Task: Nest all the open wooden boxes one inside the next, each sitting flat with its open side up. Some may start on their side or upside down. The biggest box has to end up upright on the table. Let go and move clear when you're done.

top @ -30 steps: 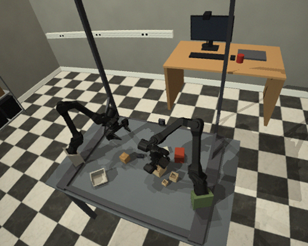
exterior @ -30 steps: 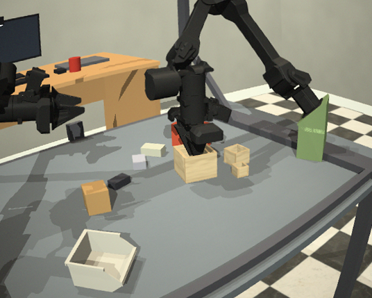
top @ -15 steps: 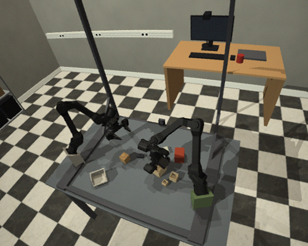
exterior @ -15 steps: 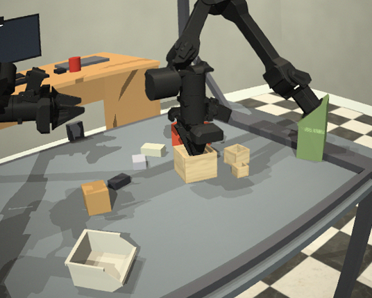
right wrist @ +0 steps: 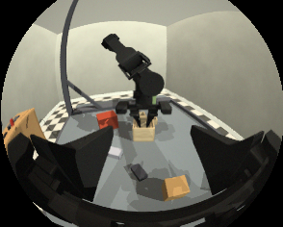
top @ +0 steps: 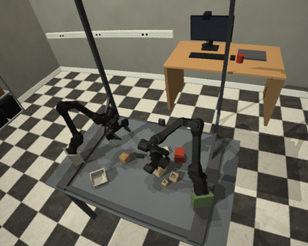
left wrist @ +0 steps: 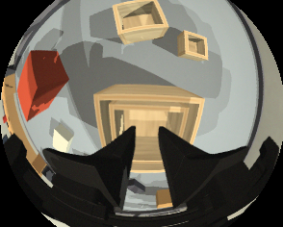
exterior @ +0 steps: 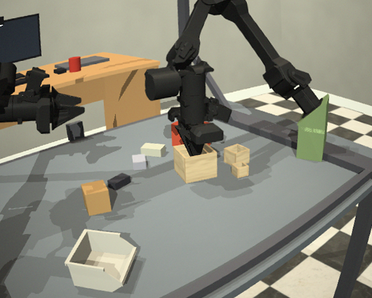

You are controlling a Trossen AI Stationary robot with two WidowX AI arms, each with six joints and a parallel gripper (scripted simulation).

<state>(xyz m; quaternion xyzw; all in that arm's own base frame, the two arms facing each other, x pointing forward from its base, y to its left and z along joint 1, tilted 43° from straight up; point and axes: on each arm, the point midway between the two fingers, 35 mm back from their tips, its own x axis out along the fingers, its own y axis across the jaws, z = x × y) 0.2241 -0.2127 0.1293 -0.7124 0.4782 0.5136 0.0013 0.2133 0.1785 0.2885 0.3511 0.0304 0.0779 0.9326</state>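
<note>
My right hand is 190 mm above the orange cube, 70 mm short of it and 10 mm to the right of it. The rest, counted from my right hand: black block: 200 mm below, 100 mm to the left, 10 mm ahead; then grey piece: 200 mm below, 190 mm to the left, 40 mm behind; then cream block: 260 mm to the left, 200 mm below, 80 mm behind.
</note>
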